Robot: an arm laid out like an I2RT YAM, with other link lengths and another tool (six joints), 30 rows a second.
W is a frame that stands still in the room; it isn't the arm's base.
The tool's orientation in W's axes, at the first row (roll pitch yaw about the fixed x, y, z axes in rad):
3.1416 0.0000 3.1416
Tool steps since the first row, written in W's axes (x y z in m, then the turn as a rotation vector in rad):
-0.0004 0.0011 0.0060 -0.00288 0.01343 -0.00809
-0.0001 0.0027 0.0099 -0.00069 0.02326 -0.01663
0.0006 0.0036 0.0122 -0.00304 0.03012 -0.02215
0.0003 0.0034 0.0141 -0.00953 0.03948 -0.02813
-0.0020 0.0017 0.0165 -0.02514 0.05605 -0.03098
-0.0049 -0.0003 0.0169 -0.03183 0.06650 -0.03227
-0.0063 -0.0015 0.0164 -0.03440 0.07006 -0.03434
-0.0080 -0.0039 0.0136 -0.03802 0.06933 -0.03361
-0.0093 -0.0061 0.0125 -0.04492 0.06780 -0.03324
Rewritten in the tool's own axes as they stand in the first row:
0.0004 0.0011 -0.0060 0.00288 0.01343 0.00809
0.0001 0.0027 -0.0099 0.00069 0.02326 0.01663
-0.0006 0.0036 -0.0122 0.00304 0.03012 0.02215
-0.0003 0.0034 -0.0141 0.00953 0.03948 0.02813
0.0020 0.0017 -0.0165 0.02514 0.05605 0.03098
0.0049 -0.0003 -0.0169 0.03183 0.06650 0.03227
0.0063 -0.0015 -0.0164 0.03440 0.07006 0.03434
0.0080 -0.0039 -0.0136 0.03802 0.06933 0.03361
0.0093 -0.0061 -0.0125 0.04492 0.06780 0.03324

